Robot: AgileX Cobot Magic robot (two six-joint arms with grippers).
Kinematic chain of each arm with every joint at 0, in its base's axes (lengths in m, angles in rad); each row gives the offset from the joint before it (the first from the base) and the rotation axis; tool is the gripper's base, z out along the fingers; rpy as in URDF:
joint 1: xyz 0 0 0.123 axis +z
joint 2: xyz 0 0 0 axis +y
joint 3: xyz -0.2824 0 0.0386 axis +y
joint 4: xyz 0.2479 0 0.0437 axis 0.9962 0 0.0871
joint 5: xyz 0 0 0 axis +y
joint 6: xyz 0.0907 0 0.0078 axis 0.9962 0 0.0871
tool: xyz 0 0 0 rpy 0 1.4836 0
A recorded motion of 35 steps. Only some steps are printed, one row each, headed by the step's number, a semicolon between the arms.
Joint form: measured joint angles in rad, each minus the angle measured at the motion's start. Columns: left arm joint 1, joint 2, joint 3, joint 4, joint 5, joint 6; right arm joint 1, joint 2, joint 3, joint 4, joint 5, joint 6.
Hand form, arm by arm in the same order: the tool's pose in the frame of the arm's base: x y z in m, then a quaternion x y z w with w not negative. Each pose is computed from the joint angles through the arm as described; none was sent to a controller.
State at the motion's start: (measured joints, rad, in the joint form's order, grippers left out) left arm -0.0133 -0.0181 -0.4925 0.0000 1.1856 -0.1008; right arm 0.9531 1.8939 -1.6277 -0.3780 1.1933 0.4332
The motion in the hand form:
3: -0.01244 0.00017 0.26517 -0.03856 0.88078 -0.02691 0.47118; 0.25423 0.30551 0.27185 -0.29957 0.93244 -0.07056 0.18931
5: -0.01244 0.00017 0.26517 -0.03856 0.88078 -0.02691 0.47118; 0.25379 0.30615 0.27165 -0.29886 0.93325 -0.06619 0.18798
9: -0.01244 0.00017 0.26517 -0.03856 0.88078 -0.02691 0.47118; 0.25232 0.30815 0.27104 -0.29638 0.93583 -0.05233 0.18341
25: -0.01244 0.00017 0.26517 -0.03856 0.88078 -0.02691 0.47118; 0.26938 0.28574 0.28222 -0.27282 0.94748 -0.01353 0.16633
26: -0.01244 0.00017 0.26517 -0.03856 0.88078 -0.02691 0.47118; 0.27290 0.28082 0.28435 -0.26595 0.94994 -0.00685 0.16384
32: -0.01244 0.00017 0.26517 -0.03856 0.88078 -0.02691 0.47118; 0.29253 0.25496 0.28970 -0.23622 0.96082 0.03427 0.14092
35: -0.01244 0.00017 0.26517 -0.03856 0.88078 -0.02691 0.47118; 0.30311 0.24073 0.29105 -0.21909 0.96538 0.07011 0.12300
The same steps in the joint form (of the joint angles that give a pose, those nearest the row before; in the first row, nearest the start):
3: 0.0000 0.0000 0.0000 0.0000 0.0000 0.0000; 0.0000 0.0000 0.0000 0.0109 -0.0061 0.0017
5: 0.0000 0.0000 0.0000 0.0000 0.0000 0.0000; 0.0000 0.0000 0.0000 0.0197 -0.0095 0.0017
9: 0.0000 0.0000 0.0000 0.0000 0.0000 0.0000; 0.0000 0.0000 0.0000 0.0479 -0.0199 0.0017
25: 0.0000 0.0000 0.0000 0.0000 0.0000 0.0000; -0.0913 -0.0342 0.0000 0.1560 -0.0264 -0.0712
26: 0.0000 0.0000 0.0000 0.0000 0.0000 0.0000; -0.1102 -0.0404 0.0000 0.1745 -0.0264 -0.0810
32: 0.0000 0.0000 0.0000 0.0000 0.0000 0.0000; -0.2193 -0.0580 0.0000 0.2995 -0.0246 -0.1610
35: 0.0000 0.0000 0.0000 0.0000 0.0000 0.0000; -0.2868 -0.0622 0.0000 0.4008 -0.0225 -0.2192

